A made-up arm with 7 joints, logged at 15 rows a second.
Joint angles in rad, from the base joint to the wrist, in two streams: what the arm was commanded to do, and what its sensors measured. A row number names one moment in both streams.
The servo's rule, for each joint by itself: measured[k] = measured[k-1] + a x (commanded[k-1-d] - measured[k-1]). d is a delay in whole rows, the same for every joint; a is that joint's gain. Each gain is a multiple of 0.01, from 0.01 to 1. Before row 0 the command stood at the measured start. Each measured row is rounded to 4 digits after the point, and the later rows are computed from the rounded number. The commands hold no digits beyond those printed.
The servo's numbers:
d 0
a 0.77 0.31 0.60 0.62 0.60 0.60 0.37
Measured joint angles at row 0:
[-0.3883, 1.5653, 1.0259, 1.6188, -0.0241, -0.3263, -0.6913]
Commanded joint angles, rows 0 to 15:
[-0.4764, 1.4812, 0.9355, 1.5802, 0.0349, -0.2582, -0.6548]
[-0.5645, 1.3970, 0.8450, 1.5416, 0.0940, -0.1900, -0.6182]
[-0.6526, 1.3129, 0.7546, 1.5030, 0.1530, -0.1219, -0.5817]
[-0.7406, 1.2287, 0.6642, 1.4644, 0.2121, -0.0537, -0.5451]
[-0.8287, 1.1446, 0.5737, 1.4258, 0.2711, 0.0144, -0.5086]
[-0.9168, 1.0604, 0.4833, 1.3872, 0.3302, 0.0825, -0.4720]
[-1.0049, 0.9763, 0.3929, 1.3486, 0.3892, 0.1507, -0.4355]
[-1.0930, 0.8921, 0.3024, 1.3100, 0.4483, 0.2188, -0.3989]
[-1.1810, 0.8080, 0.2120, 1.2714, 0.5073, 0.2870, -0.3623]
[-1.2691, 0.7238, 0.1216, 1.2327, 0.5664, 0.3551, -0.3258]
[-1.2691, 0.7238, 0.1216, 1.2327, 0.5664, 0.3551, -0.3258]
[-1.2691, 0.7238, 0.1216, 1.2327, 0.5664, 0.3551, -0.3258]
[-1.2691, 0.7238, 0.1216, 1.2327, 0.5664, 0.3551, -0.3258]
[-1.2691, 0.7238, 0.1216, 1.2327, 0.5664, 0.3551, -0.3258]
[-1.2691, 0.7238, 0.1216, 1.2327, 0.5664, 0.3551, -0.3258]
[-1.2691, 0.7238, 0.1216, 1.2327, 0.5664, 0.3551, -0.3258]
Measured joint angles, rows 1 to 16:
[-0.4561, 1.5392, 0.9717, 1.5949, 0.0113, -0.2854, -0.6778]
[-0.5396, 1.4951, 0.8957, 1.5619, 0.0609, -0.2282, -0.6557]
[-0.6266, 1.4386, 0.8110, 1.5254, 0.1162, -0.1644, -0.6283]
[-0.7144, 1.3735, 0.7229, 1.4876, 0.1737, -0.0980, -0.5975]
[-0.8024, 1.3025, 0.6334, 1.4493, 0.2321, -0.0306, -0.5646]
[-0.8905, 1.2274, 0.5433, 1.4108, 0.2910, 0.0373, -0.5303]
[-0.9786, 1.1496, 0.4531, 1.3722, 0.3499, 0.1053, -0.4952]
[-1.0667, 1.0698, 0.3627, 1.3336, 0.4089, 0.1734, -0.4596]
[-1.1547, 0.9886, 0.2723, 1.2950, 0.4679, 0.2416, -0.4236]
[-1.2428, 0.9065, 0.1819, 1.2564, 0.5270, 0.3097, -0.3874]
[-1.2631, 0.8499, 0.1457, 1.2417, 0.5506, 0.3369, -0.3646]
[-1.2677, 0.8108, 0.1312, 1.2361, 0.5601, 0.3478, -0.3502]
[-1.2688, 0.7838, 0.1254, 1.2340, 0.5639, 0.3522, -0.3412]
[-1.2690, 0.7652, 0.1231, 1.2332, 0.5654, 0.3539, -0.3355]
[-1.2691, 0.7524, 0.1222, 1.2329, 0.5660, 0.3546, -0.3319]
[-1.2691, 0.7435, 0.1218, 1.2328, 0.5662, 0.3549, -0.3296]

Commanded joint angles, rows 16 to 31:
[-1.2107, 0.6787, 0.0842, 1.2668, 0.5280, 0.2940, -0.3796]
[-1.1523, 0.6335, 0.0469, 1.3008, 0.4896, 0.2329, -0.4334]
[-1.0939, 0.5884, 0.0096, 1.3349, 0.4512, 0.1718, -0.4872]
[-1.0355, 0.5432, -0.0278, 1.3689, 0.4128, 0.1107, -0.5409]
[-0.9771, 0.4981, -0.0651, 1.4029, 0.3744, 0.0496, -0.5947]
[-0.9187, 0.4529, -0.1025, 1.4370, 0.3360, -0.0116, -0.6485]
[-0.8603, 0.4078, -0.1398, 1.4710, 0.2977, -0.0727, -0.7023]
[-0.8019, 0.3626, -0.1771, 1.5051, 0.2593, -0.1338, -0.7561]
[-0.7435, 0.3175, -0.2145, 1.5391, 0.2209, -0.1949, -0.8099]
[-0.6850, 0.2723, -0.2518, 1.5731, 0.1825, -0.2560, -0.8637]
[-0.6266, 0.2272, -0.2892, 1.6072, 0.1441, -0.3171, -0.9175]
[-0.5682, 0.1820, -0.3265, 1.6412, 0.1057, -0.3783, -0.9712]
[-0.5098, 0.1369, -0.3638, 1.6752, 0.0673, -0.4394, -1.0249]
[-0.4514, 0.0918, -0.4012, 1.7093, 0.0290, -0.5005, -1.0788]
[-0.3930, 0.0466, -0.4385, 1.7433, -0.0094, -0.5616, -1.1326]
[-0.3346, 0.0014, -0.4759, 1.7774, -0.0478, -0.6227, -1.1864]
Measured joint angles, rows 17 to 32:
[-1.2241, 0.7234, 0.0992, 1.2539, 0.5433, 0.3184, -0.3481]
[-1.1688, 0.6955, 0.0678, 1.2830, 0.5111, 0.2671, -0.3797]
[-1.1111, 0.6623, 0.0329, 1.3152, 0.4752, 0.2099, -0.4195]
[-1.0529, 0.6254, -0.0035, 1.3485, 0.4378, 0.1504, -0.4644]
[-0.9945, 0.5859, -0.0405, 1.3822, 0.3998, 0.0899, -0.5126]
[-0.9361, 0.5447, -0.0777, 1.4162, 0.3615, 0.0290, -0.5629]
[-0.8777, 0.5023, -0.1150, 1.4502, 0.3232, -0.0320, -0.6145]
[-0.8193, 0.4590, -0.1523, 1.4842, 0.2849, -0.0931, -0.6669]
[-0.7609, 0.4151, -0.1896, 1.5182, 0.2465, -0.1542, -0.7198]
[-0.7025, 0.3708, -0.2269, 1.5522, 0.2081, -0.2153, -0.7730]
[-0.6441, 0.3263, -0.2643, 1.5863, 0.1697, -0.2764, -0.8265]
[-0.5857, 0.2816, -0.3016, 1.6203, 0.1313, -0.3375, -0.8800]
[-0.5273, 0.2367, -0.3389, 1.6543, 0.0929, -0.3986, -0.9336]
[-0.4689, 0.1918, -0.3763, 1.6884, 0.0546, -0.4597, -0.9873]
[-0.4105, 0.1468, -0.4136, 1.7224, 0.0162, -0.5208, -1.0411]
[-0.3521, 0.1017, -0.4510, 1.7565, -0.0222, -0.5819, -1.0949]

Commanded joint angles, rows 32 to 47:
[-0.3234, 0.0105, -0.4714, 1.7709, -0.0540, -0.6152, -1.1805]
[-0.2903, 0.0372, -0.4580, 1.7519, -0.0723, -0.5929, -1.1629]
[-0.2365, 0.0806, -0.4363, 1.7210, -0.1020, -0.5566, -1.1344]
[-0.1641, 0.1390, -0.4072, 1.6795, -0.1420, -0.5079, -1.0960]
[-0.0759, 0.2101, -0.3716, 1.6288, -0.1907, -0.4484, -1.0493]
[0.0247, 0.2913, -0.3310, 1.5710, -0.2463, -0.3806, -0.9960]
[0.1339, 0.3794, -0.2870, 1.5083, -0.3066, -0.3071, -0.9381]
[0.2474, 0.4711, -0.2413, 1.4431, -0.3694, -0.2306, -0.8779]
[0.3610, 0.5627, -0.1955, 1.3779, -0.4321, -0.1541, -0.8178]
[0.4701, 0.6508, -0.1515, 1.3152, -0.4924, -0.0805, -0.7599]
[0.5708, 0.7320, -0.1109, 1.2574, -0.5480, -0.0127, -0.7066]
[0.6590, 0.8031, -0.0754, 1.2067, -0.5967, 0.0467, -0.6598]
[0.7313, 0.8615, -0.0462, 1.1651, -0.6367, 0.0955, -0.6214]
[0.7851, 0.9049, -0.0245, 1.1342, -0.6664, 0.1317, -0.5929]
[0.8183, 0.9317, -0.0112, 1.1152, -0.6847, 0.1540, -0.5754]
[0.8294, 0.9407, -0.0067, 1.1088, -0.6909, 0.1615, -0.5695]
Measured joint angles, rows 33 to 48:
[-0.3300, 0.0734, -0.4632, 1.7654, -0.0413, -0.6019, -1.1266]
[-0.2994, 0.0622, -0.4601, 1.7570, -0.0599, -0.5965, -1.1400]
[-0.2510, 0.0679, -0.4458, 1.7347, -0.0852, -0.5726, -1.1379]
[-0.1841, 0.0899, -0.4226, 1.7005, -0.1193, -0.5338, -1.1224]
[-0.1008, 0.1272, -0.3920, 1.6560, -0.1621, -0.4826, -1.0954]
[-0.0042, 0.1781, -0.3554, 1.6033, -0.2126, -0.4214, -1.0586]
[0.1021, 0.2405, -0.3144, 1.5444, -0.2690, -0.3528, -1.0140]
[0.2140, 0.3120, -0.2705, 1.4816, -0.3292, -0.2795, -0.9636]
[0.3272, 0.3897, -0.2255, 1.4173, -0.3909, -0.2043, -0.9097]
[0.4372, 0.4706, -0.1811, 1.3540, -0.4518, -0.1300, -0.8543]
[0.5401, 0.5516, -0.1390, 1.2941, -0.5095, -0.0596, -0.7997]
[0.6317, 0.6296, -0.1008, 1.2399, -0.5618, 0.0042, -0.7479]
[0.7084, 0.7015, -0.0680, 1.1935, -0.6067, 0.0590, -0.7011]
[0.7675, 0.7646, -0.0419, 1.1567, -0.6425, 0.1026, -0.6611]
[0.8066, 0.8164, -0.0235, 1.1310, -0.6678, 0.1334, -0.6294]
[0.8242, 0.8549, -0.0134, 1.1172, -0.6817, 0.1503, -0.6072]

